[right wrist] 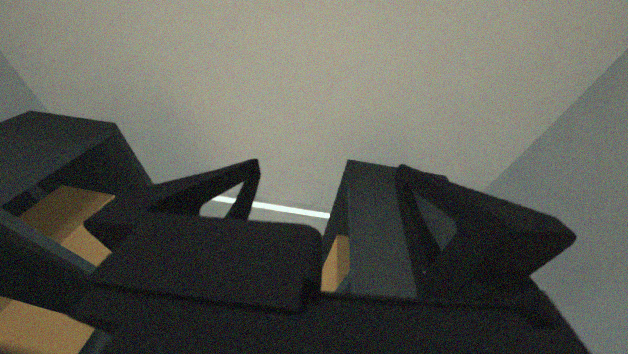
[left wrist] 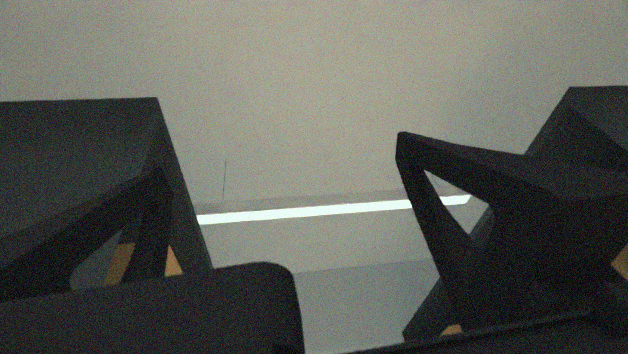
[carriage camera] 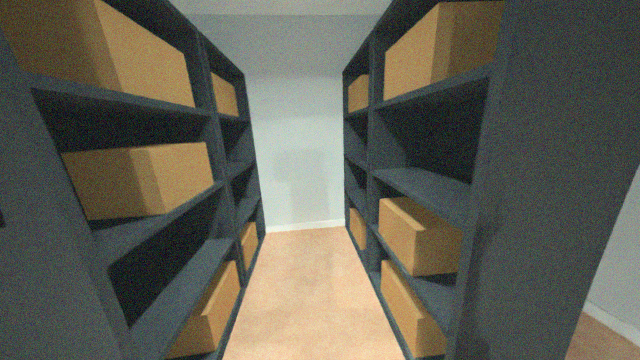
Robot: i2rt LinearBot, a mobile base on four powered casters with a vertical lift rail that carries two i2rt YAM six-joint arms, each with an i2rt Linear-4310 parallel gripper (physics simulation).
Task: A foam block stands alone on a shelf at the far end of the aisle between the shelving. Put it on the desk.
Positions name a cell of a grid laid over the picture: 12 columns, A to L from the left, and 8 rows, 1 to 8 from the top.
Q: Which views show my right gripper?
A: The right wrist view only.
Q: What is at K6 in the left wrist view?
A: My left gripper.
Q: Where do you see a shelf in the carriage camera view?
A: C4
